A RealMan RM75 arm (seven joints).
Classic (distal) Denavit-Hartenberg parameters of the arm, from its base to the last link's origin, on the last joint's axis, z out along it. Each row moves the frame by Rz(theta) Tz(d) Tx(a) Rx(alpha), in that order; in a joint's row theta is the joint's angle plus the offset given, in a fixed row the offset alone. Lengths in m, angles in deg.
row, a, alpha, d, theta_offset
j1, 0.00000, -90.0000, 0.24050, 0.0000
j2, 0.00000, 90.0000, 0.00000, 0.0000
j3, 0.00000, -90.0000, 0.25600, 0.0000
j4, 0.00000, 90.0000, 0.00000, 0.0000
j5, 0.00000, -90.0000, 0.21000, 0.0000
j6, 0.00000, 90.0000, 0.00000, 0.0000
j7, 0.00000, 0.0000, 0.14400, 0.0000
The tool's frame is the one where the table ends.
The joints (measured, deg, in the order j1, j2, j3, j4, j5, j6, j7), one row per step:
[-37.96, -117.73, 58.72, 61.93, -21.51, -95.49, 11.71]
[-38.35, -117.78, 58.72, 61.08, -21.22, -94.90, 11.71]
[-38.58, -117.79, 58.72, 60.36, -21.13, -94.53, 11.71]
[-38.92, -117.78, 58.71, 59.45, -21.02, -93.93, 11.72]
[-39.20, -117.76, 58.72, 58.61, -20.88, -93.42, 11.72]
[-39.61, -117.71, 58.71, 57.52, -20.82, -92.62, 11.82]
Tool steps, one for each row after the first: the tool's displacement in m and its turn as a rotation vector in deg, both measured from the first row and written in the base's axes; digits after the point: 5 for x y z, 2 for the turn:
[-0.00039, 0.00132, -0.00206, -0.07, 0.18, 0.03]
[-0.00106, 0.00176, -0.00380, -0.21, 0.19, 0.18]
[-0.00169, 0.00289, -0.00578, -0.26, 0.23, 0.25]
[-0.00257, 0.00365, -0.00753, -0.36, 0.32, 0.38]
[-0.00328, 0.00525, -0.00970, -0.37, 0.36, 0.34]

